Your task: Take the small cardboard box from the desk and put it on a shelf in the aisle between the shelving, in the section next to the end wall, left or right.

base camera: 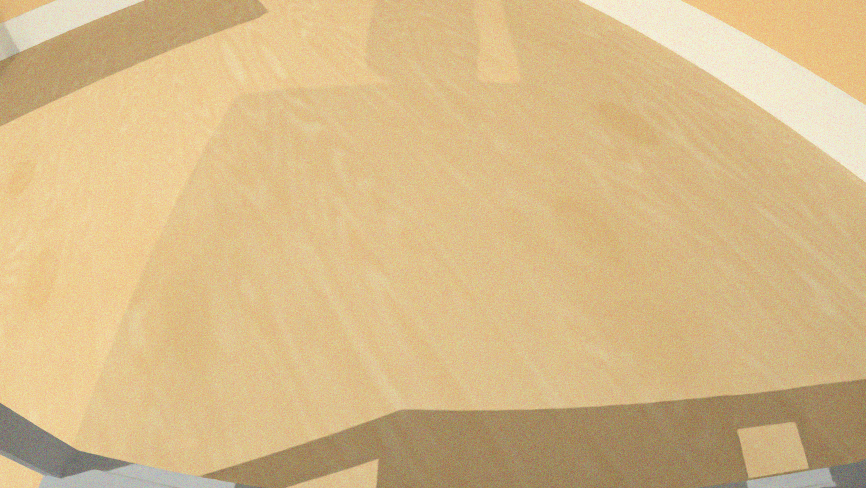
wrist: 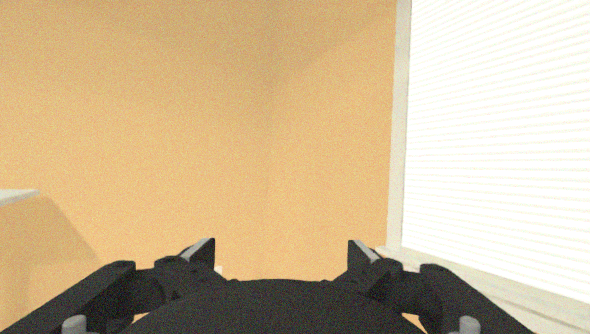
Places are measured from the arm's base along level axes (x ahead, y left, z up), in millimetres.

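Pixels of known places: gripper, between the fingertips: (wrist: 281, 253).
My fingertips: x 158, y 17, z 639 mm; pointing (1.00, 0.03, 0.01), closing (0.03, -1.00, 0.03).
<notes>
Behind a point stands the place of what it marks.
My gripper (wrist: 281, 253) {y 17, x 158, z 639 mm} is open in the wrist view, with the orange wall showing between its fingertips. The small cardboard box does not show in either view, and neither does the shelving. A pale flat slab with a thin edge (wrist: 17, 195) {y 1018, x 886, z 551 mm} juts in at the left of the wrist view, with a shadow on the wall below it. It may be a corner of the desk top, but too little of it shows to tell.
A window with white blinds (wrist: 495, 140) {y -520, x 618, z 806 mm} fills the right of the wrist view, beside the orange wall (wrist: 225, 125) {y 462, x 1559, z 975 mm}. In the base camera view, white baseboard (base camera: 757, 78) {y -449, x 716, z -358 mm} runs along the wood floor (base camera: 484, 242) {y -15, x 415, z -397 mm} at the upper right, with more at the upper left. Broad shadows cross the floor.
</notes>
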